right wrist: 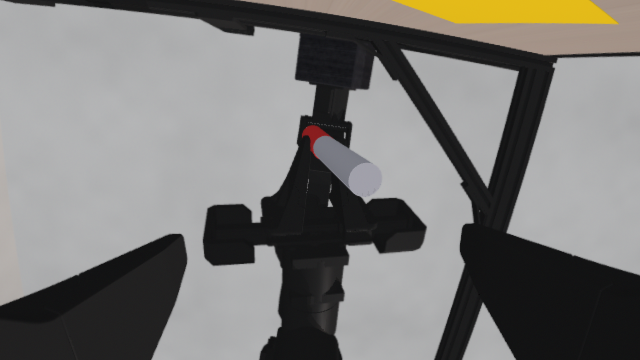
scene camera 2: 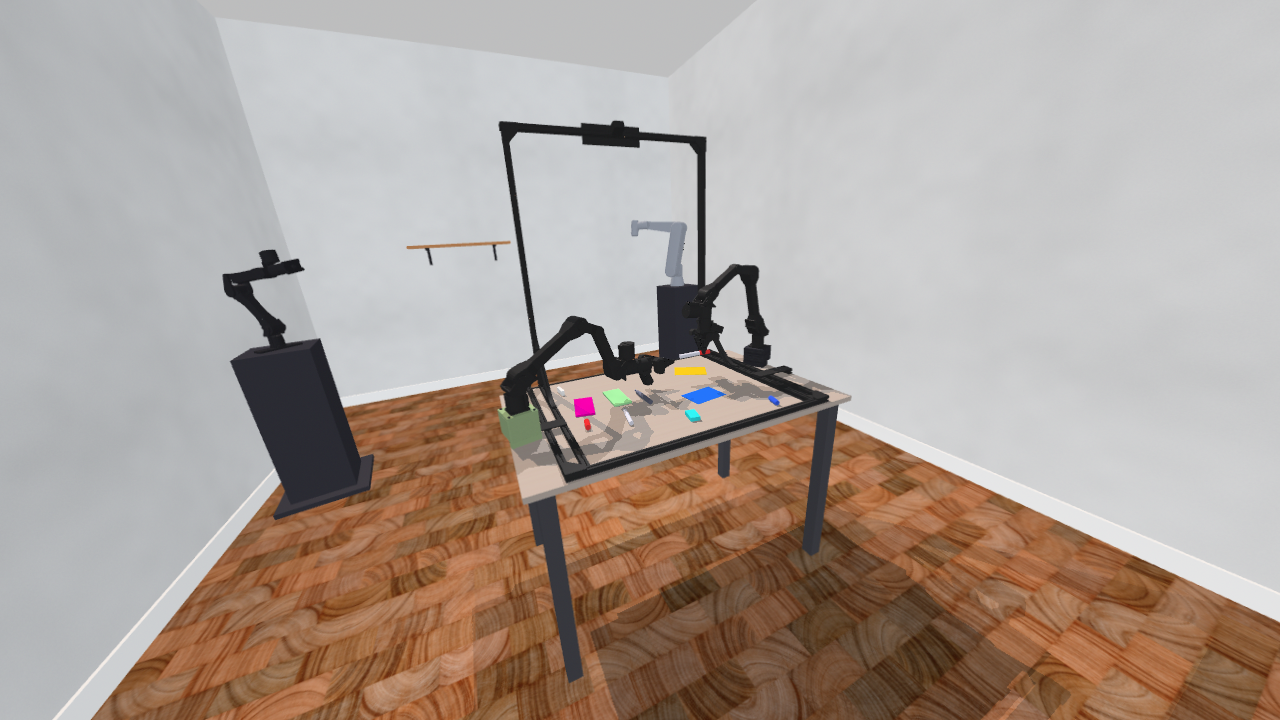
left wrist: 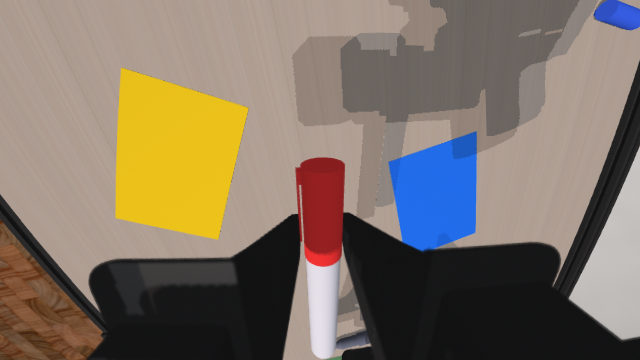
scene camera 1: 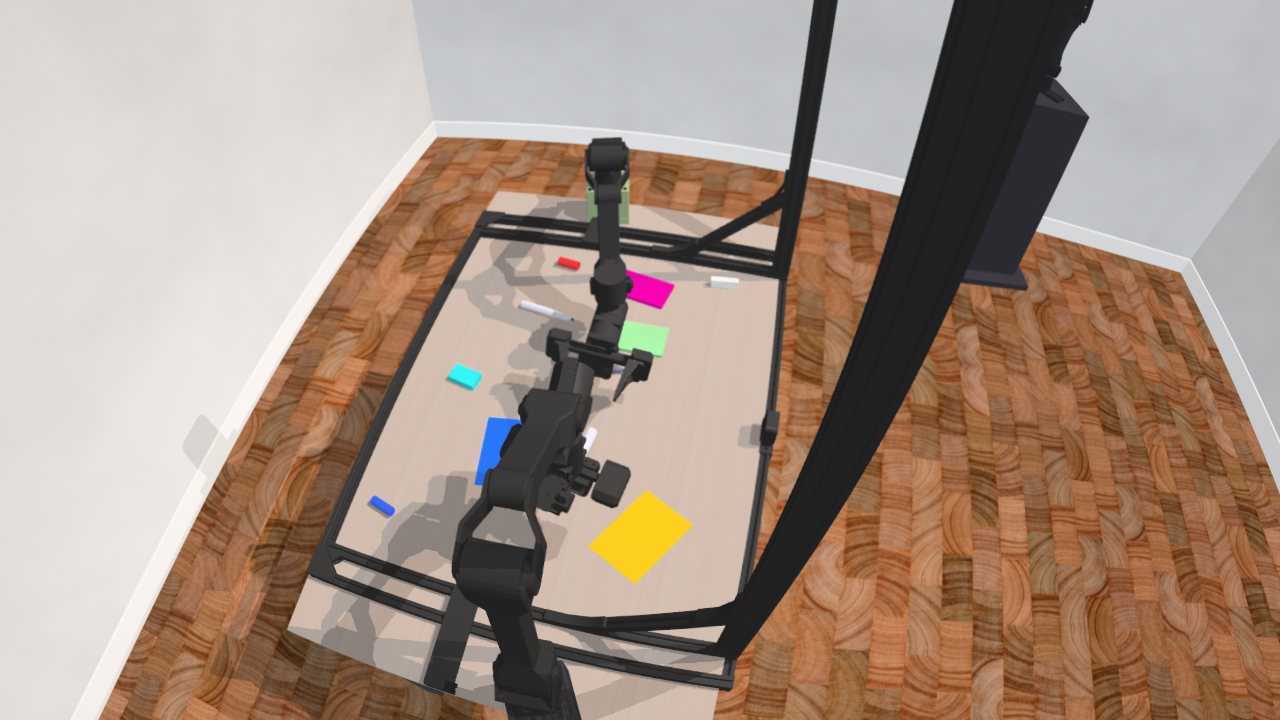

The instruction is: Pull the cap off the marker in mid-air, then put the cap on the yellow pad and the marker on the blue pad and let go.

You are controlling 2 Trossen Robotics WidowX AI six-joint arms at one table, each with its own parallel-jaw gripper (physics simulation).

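Frame: origin at the left arm's base, x ahead, y left, z up, level; centimetres.
Seen in the pictures: left gripper, fingertip midpoint: (right wrist: 322,136) (scene camera 2: 702,353) (left wrist: 320,221); right gripper, fingertip midpoint: (right wrist: 324,243) (scene camera 2: 668,360); left arm's base at its link origin: (right wrist: 333,84) (scene camera 2: 757,346) (scene camera 1: 537,695); right arm's base at its link origin: (scene camera 2: 517,409) (scene camera 1: 608,179).
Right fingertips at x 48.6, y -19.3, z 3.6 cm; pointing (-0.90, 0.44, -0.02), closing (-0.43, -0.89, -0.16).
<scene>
Pixels of each thing's top centre, then the offset from my right fingertips to it.
- white barrel at its top centre: (left wrist: 326,296) (right wrist: 330,167) (scene camera 1: 575,460) (scene camera 2: 694,351) dy +4.8, dx -12.9, dz +1.1 cm
- red cap at its top centre: (left wrist: 324,225) (right wrist: 317,153) (scene camera 2: 704,350) dy +7.4, dx -16.7, dz +1.2 cm
- yellow pad at its top centre: (right wrist: 493,7) (left wrist: 175,167) (scene camera 1: 640,535) (scene camera 2: 690,370) dy -3.3, dx -22.5, dz -12.3 cm
- blue pad at its top centre: (left wrist: 438,202) (scene camera 1: 508,452) (scene camera 2: 703,394) dy +16.0, dx -0.7, dz -12.3 cm
- green pad at its top centre: (scene camera 1: 628,335) (scene camera 2: 616,396) dy -12.2, dx +20.2, dz -11.5 cm
- magenta pad at its top centre: (scene camera 1: 635,285) (scene camera 2: 584,405) dy -17.1, dx +33.7, dz -11.5 cm
- cyan block at its top centre: (scene camera 1: 464,374) (scene camera 2: 692,413) dy +22.1, dx +18.3, dz -10.8 cm
- blue cylinder at its top centre: (left wrist: 632,13) (scene camera 1: 380,503) dy +41.7, dx -7.7, dz -10.3 cm
- red piece at its top centre: (scene camera 1: 568,260) dy -4.4, dx +44.0, dz -10.3 cm
- white piece at its top centre: (scene camera 1: 725,279) dy -36.1, dx +29.4, dz -10.2 cm
- grey-white pen at its top centre: (scene camera 1: 547,309) (scene camera 2: 627,413) dy +2.7, dx +30.9, dz -10.7 cm
The marker has a white barrel (scene camera 1: 589,438) (scene camera 2: 688,355) (left wrist: 323,305) (right wrist: 345,162) and a red cap (scene camera 2: 705,352) (left wrist: 322,200) (right wrist: 312,132), joined together. My left gripper (left wrist: 320,221) is shut on the cap and holds the marker above the table. My right gripper (scene camera 2: 657,371) is open and empty, apart from the marker; the barrel's white end points toward it. The yellow pad (scene camera 1: 640,537) (scene camera 2: 690,370) (left wrist: 180,155) (right wrist: 515,10) and the blue pad (scene camera 1: 492,447) (scene camera 2: 703,394) (left wrist: 437,195) lie flat on the table. The left arm partly hides the blue pad in scene camera 1.
A green pad (scene camera 1: 646,338), a magenta pad (scene camera 1: 650,289), a cyan block (scene camera 1: 464,377), a blue cylinder (scene camera 1: 382,506), a red piece (scene camera 1: 568,263), a white piece (scene camera 1: 724,282) and a grey-white pen (scene camera 1: 541,309) lie on the table. A black frame (scene camera 1: 776,358) edges it.
</scene>
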